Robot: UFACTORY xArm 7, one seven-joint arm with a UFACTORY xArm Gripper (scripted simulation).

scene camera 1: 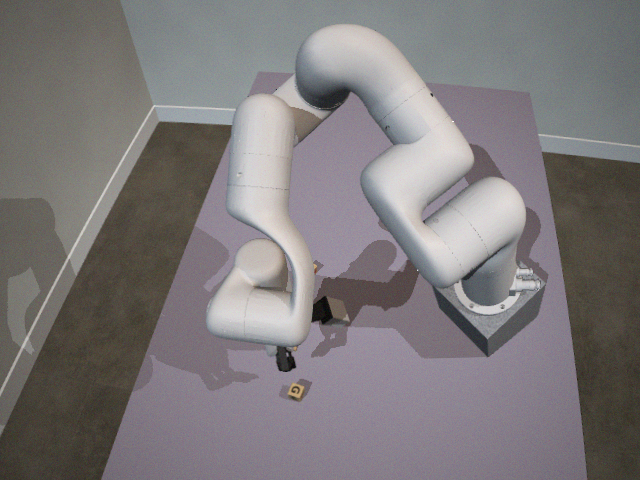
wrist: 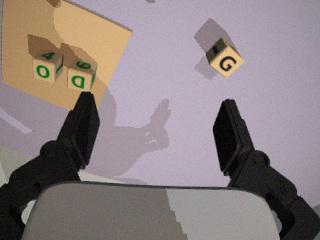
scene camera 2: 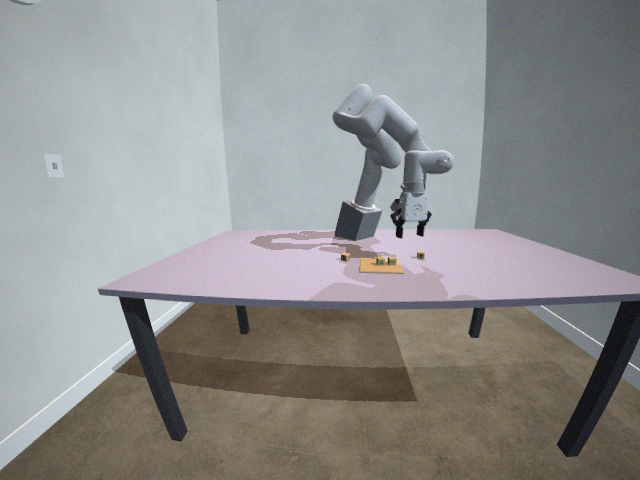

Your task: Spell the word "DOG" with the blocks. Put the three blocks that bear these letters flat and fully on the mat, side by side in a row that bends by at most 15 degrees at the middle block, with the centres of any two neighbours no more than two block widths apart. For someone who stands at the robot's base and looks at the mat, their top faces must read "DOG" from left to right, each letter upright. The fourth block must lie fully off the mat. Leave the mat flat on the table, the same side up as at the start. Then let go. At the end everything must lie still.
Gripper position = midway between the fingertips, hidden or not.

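My gripper [scene camera 1: 283, 346] in sight. Gripper [wrist: 157, 110] again. Gripper [scene camera 2: 409, 236] too.
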